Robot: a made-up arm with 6 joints.
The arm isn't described. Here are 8 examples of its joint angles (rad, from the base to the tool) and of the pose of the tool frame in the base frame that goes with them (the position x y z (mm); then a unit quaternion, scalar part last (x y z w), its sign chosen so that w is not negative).
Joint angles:
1: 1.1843 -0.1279 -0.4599 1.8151 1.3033 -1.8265
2: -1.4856 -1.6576 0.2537 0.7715 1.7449 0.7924
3: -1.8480 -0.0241 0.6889 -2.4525 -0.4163 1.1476
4: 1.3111 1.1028 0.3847 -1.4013 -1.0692 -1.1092
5: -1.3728 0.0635 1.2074 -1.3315 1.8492 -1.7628
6: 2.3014 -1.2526 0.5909 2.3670 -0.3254 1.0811
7: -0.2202 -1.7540 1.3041 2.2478 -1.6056 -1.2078
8: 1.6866 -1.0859 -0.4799 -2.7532 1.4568 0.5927
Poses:
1: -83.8 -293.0 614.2 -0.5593 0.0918 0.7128 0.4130
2: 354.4 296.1 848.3 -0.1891 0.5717 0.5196 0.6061
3: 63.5 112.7 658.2 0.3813 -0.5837 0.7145 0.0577
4: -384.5 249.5 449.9 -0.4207 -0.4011 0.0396 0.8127
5: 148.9 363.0 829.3 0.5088 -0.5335 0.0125 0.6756
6: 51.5 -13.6 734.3 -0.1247 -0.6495 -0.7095 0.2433
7: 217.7 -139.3 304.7 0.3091 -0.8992 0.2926 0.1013
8: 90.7 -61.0 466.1 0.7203 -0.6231 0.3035 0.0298
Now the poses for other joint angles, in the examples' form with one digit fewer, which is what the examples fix.
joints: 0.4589 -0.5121 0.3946 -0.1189 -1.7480 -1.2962
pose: -100 312 403 -0.380 -0.723 -0.287 0.501
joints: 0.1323 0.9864 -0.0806 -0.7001 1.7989 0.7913
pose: 295 -13 255 0.226 0.941 0.049 0.248
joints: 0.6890 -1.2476 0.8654 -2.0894 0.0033 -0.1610
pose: 187 -96 787 0.720 0.101 -0.671 0.145
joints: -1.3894 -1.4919 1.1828 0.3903 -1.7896 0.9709
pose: -156 -87 371 0.100 -0.517 0.475 0.706
